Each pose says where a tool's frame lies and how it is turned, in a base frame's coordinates. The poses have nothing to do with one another.
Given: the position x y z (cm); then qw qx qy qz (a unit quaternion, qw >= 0).
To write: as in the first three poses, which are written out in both.
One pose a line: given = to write
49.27 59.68 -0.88 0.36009 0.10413 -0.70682 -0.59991 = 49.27 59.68 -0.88 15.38 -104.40 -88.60
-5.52 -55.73 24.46 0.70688 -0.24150 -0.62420 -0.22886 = -5.52 -55.73 24.46 -30.74 -79.45 -29.13
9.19 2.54 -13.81 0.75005 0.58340 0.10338 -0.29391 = 9.19 2.54 -13.81 73.05 12.94 -36.80
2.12 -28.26 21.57 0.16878 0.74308 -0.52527 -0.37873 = 2.12 -28.26 21.57 121.05 -85.57 -61.70
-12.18 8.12 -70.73 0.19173 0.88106 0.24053 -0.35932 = -12.18 8.12 -70.73 141.74 38.70 -57.81
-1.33 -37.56 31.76 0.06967 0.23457 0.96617 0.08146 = -1.33 -37.56 31.76 40.45 166.60 14.05
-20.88 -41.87 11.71 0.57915 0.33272 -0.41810 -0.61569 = -20.88 -41.87 11.71 44.58 -56.01 -82.49
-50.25 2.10 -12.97 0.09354 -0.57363 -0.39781 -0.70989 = -50.25 2.10 -12.97 -97.52 -67.63 -120.69
